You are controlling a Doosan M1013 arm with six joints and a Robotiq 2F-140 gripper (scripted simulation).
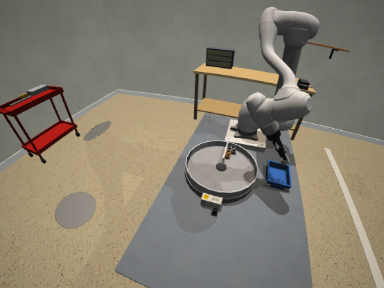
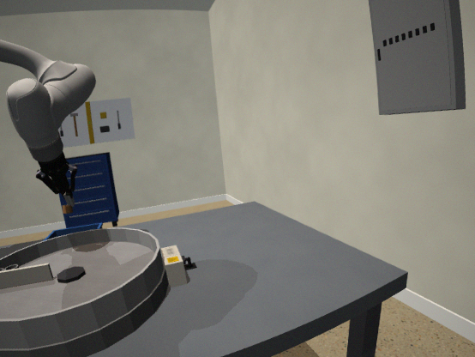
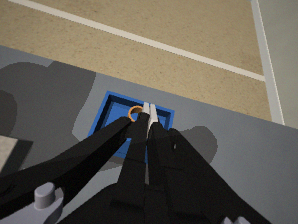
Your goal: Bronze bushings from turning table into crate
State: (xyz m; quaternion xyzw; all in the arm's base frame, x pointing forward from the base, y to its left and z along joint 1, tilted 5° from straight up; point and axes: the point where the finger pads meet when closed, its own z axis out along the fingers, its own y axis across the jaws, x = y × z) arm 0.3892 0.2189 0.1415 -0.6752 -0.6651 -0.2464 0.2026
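My gripper is now 15 cm above the blue crate, 1 cm to the right of it and 1 cm past it. The rest, counted from my hand: round grey turning table: 35 cm to the right, 12 cm below, 4 cm ahead.
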